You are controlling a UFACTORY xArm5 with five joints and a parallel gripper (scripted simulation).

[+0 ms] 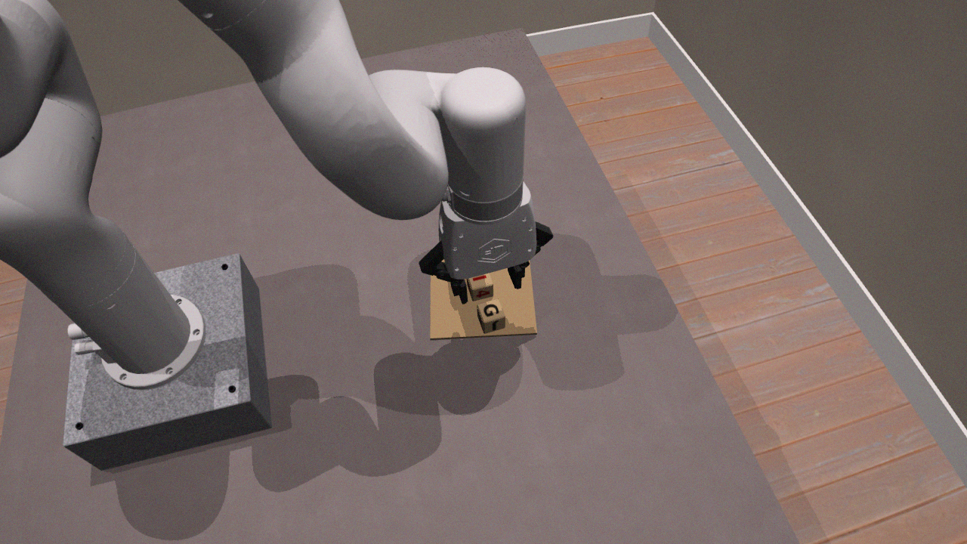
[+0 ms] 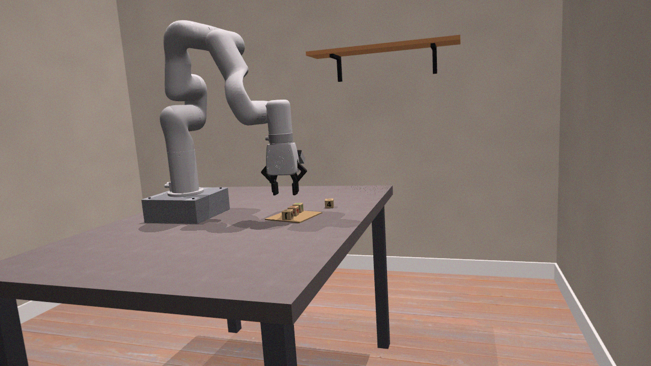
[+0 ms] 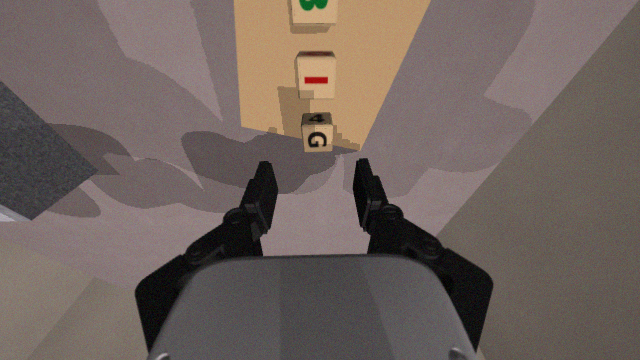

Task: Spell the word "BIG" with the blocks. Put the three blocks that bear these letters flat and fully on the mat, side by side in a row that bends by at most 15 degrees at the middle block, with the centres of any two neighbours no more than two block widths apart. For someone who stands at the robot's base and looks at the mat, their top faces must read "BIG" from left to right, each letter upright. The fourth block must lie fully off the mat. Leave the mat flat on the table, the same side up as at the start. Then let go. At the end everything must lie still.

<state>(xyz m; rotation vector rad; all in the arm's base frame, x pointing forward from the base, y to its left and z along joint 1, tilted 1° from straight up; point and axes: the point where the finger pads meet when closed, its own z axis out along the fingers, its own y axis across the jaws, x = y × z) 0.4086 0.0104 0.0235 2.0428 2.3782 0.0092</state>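
My gripper is now 80 mm above the G block. The rest, counted from my hand: tan mat: 100 mm below, 50 mm to the left; B block: 100 mm to the left, 80 mm below, 10 mm behind.
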